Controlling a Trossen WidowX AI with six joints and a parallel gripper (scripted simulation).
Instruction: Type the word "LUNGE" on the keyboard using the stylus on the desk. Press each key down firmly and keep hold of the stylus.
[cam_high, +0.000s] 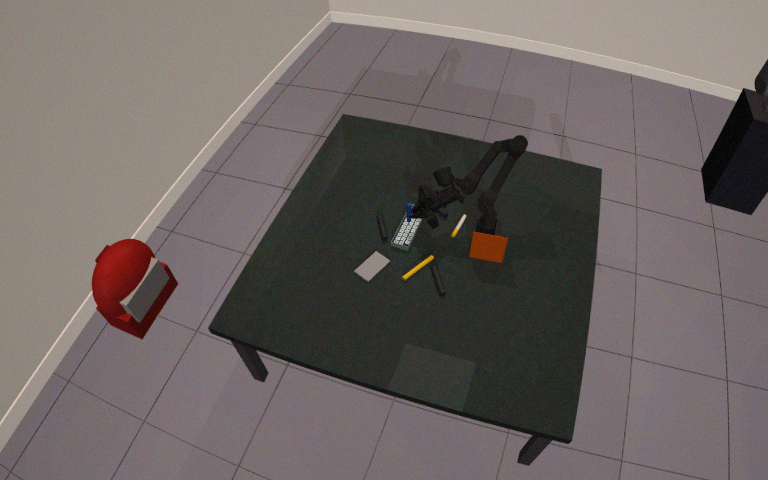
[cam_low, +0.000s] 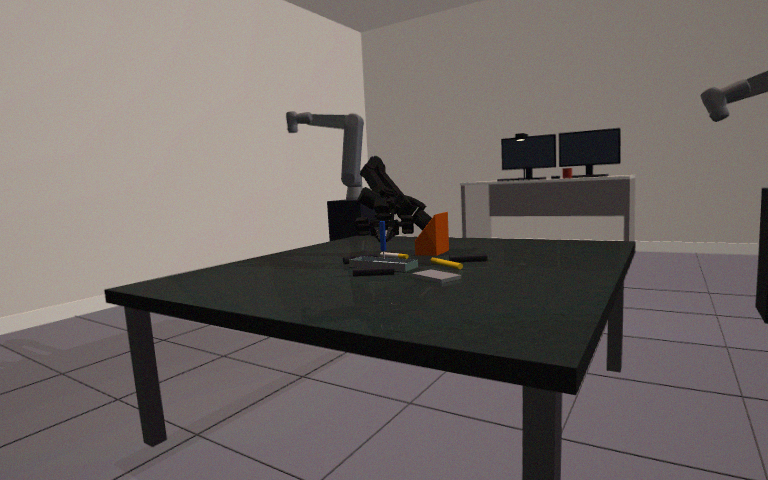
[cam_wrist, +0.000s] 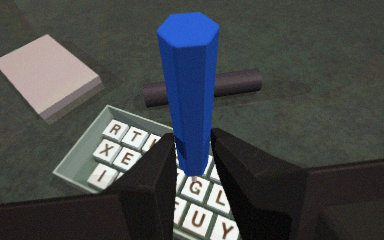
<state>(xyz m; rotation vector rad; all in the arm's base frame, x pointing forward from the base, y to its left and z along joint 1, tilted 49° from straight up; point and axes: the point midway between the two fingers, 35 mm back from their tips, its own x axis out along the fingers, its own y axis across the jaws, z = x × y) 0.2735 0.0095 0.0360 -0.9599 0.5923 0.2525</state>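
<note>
My gripper tip is 2 cm to the left of the L key and 7 cm above it. Also, from my gripper tip: blue stylus 2 cm below; then white marker 18 cm behind, 7 cm to the right, 8 cm below; then yellow marker 9 cm behind, 17 cm to the left, 8 cm below.
</note>
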